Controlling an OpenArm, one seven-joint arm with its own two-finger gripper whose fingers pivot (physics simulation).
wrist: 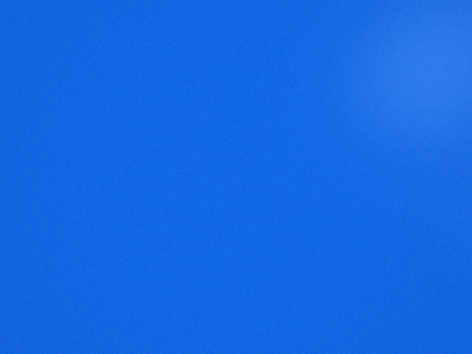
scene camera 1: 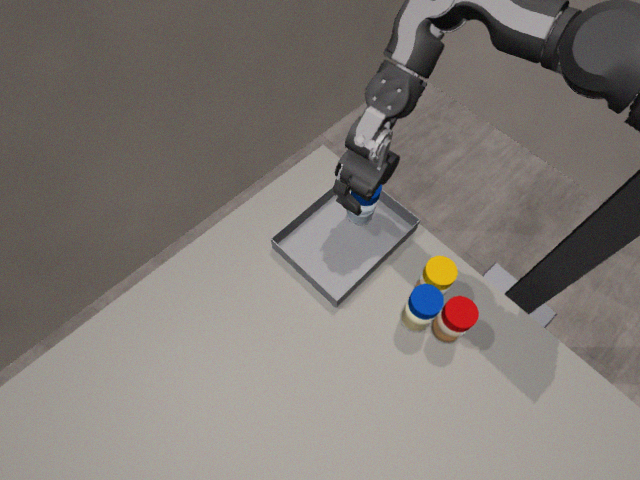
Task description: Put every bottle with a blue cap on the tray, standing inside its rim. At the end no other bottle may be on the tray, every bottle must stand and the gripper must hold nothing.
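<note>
My gripper [scene camera 1: 363, 202] is shut on a blue-capped bottle [scene camera 1: 359, 215] [wrist: 235, 175], over the back right part of the grey tray [scene camera 1: 305, 274]. The bottle is roughly upright, its clear lower part inside the rim's outline. Whether its base touches the tray floor I cannot tell. Its blue cap fills the wrist view, and the fingers do not show there. A second blue-capped bottle [scene camera 1: 424, 302] with pale yellow contents stands on the table, to the right of the tray. A yellow-capped bottle [scene camera 1: 439, 272] and a red-capped bottle [scene camera 1: 459, 315] stand close beside it.
The tray's low rim runs all around it. The table [scene camera 1: 206, 361] has its back edge behind the tray and its right edge near the three standing bottles. A dark post [scene camera 1: 573, 248] rises beyond the right edge. The arm reaches in from the upper right.
</note>
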